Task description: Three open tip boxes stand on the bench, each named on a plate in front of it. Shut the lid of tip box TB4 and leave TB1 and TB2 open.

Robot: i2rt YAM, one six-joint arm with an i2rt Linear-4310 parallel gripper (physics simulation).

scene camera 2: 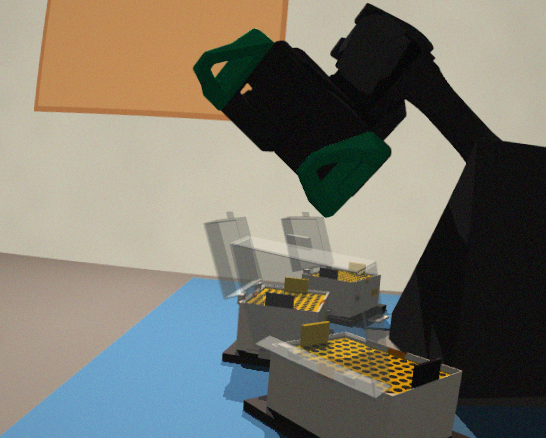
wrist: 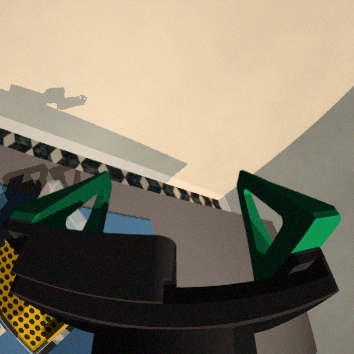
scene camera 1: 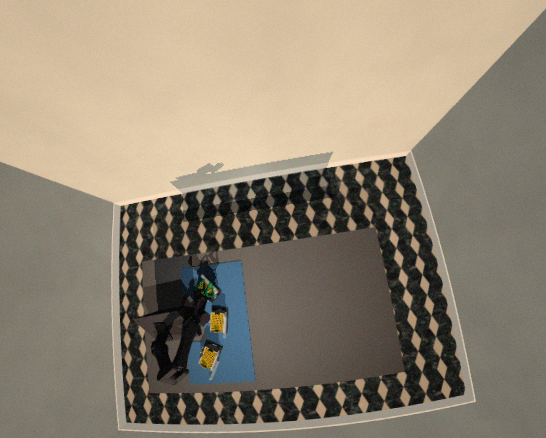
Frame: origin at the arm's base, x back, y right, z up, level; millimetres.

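Where they show: gripper, fingertip midpoint: (scene camera 2: 249, 109) (wrist: 173, 177) (scene camera 1: 207, 280); arm's base, origin of the base link: (scene camera 1: 163, 331).
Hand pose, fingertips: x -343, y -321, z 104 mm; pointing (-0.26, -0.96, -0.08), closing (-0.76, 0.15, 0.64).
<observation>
Things, the pixels of their top centre, and the offset from my fingertips. Level surfaces: height alone.
- nearest box, middle of its top: (scene camera 2: 375, 349) (scene camera 1: 203, 291) dx +97, dy +81, dz -162 mm
- lower box, middle of its top: (scene camera 2: 344, 265) (scene camera 1: 206, 359) dx +75, dy +498, dz -153 mm
- blue mat, its level: dz -228 mm
- brown bench, its level: dz -231 mm
Three grey tip boxes with yellow perforated racks stand on the blue mat, their clear lids raised. In scene camera 2, the nearest box (scene camera 2: 320, 400), the middle box (scene camera 2: 270, 325) and the far box (scene camera 2: 345, 297) show. The nearest one also shows in part at the lower left of the wrist view. In scene camera 1, the middle box (scene camera 1: 217, 323) and the lower box (scene camera 1: 209, 357) show; the upper one is largely hidden under the gripper. The plates' names cannot be read. My gripper (scene camera 1: 206, 288) (scene camera 2: 265, 145) (wrist: 173, 177) is open and empty, well above the nearest box, touching no lid.
The blue mat (scene camera 1: 237, 350) (scene camera 2: 165, 340) lies on the brown bench (scene camera 1: 320, 310). The black arm (scene camera 1: 185, 345) (scene camera 2: 445, 105) stands on the side of the boxes away from their raised lids. An orange board (scene camera 2: 135, 55) hangs on the wall behind.
</observation>
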